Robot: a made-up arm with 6 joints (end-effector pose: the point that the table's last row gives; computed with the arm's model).
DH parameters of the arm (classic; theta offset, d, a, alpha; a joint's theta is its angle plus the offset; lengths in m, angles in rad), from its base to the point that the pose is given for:
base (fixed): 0 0 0 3.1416
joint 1: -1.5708 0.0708 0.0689 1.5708
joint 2: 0 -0.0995 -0.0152 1.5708
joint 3: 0 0.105 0.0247 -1.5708
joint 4: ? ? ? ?
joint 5: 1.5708 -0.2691 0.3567 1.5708
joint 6: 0 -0.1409 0.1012 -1.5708
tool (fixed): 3.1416 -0.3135 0 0
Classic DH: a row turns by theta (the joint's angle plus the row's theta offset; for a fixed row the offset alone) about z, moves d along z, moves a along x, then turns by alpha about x.
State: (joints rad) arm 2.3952 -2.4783 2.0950 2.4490 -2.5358 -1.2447
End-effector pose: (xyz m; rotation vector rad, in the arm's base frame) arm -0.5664 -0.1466 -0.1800 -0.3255 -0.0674 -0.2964
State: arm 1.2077 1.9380 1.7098 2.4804 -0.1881 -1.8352
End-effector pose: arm 0.4769 -0.0571 -0.1384 0.8611 -0.2390 2.6622
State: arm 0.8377 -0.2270 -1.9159 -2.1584 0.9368 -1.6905
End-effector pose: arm 0.1084 -0.3959 0.1490 1.1310 1.7944 0.4009
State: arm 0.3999 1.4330 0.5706 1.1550 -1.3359 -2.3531
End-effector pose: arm -0.0171 0.0073 0.0566 0.9520 1.3920 -2.1438
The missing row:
joint 4: 0 0.0128 0.0888 1.5708
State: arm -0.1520 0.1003 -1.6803 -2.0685 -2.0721 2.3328
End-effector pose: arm -0.1975 0.0084 0.5640 -2.1886 -0.0386 -1.5809
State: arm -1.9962 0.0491 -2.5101 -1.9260 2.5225 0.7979
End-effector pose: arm 0.6612 0.1852 0.0518 -0.3532 -1.5243 1.0505
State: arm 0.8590 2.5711 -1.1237 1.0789 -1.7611 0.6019
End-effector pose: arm -0.2259 -0.2486 0.5662 1.6243 2.1679 0.1993
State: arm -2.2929 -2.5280 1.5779 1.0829 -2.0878 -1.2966
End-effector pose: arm -0.4939 0.0532 0.1203 0.3427 0.6080 -0.5448
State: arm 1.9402 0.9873 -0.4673 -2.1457 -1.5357 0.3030
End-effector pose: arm 0.8769 -0.3453 0.2879 -1.7624 1.0457 2.1530
